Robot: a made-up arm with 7 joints.
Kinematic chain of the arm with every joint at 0, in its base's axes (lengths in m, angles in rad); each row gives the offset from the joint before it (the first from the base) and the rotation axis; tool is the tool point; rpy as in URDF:
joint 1: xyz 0 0 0 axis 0.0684 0.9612 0.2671
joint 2: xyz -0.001 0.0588 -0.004 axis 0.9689 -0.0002 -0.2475
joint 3: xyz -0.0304 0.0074 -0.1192 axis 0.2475 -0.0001 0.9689
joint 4: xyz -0.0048 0 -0.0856 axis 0.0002 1 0
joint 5: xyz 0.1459 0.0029 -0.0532 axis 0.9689 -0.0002 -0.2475
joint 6: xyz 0.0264 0 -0.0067 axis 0.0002 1 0
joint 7: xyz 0.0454 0 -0.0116 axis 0.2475 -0.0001 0.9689
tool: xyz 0 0 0 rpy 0 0.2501 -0.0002
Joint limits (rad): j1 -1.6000..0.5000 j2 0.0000..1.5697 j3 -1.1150..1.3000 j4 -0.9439..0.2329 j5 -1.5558..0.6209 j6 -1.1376..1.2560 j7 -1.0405..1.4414
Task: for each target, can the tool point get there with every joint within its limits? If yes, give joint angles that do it. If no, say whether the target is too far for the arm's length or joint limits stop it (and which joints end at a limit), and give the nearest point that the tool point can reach.
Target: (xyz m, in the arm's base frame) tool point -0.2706 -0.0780 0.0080
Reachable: no: joint limits stop it (at a limit: joint 1, joint 3, joint 4, joint 5, joint 6) | nearest point -0.0680 -0.0199 -0.1192 | short by 0.246 m
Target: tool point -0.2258 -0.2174 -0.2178
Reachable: no: joint limits stop it (at a limit: joint 1, joint 2, joint 3, joint 4, joint 6) | nearest point -0.1336 -0.1332 -0.2540 | short by 0.130 m
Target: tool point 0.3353 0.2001 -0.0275
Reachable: yes | joints -1.1916 0.1325 0.9572 0.0008 0.1097 1.0423 -0.1940
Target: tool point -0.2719 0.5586 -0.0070
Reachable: no: too far | nearest point -0.1046 0.4053 -0.0761 | short by 0.237 m
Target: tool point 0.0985 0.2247 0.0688
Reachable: yes | joints -0.8067 0.4994 1.0306 -0.7700 -1.3035 -0.5097 0.0011
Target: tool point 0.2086 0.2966 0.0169
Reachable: yes | joints 0.2402 1.3981 0.6563 -0.1274 -0.6555 0.2096 0.9986
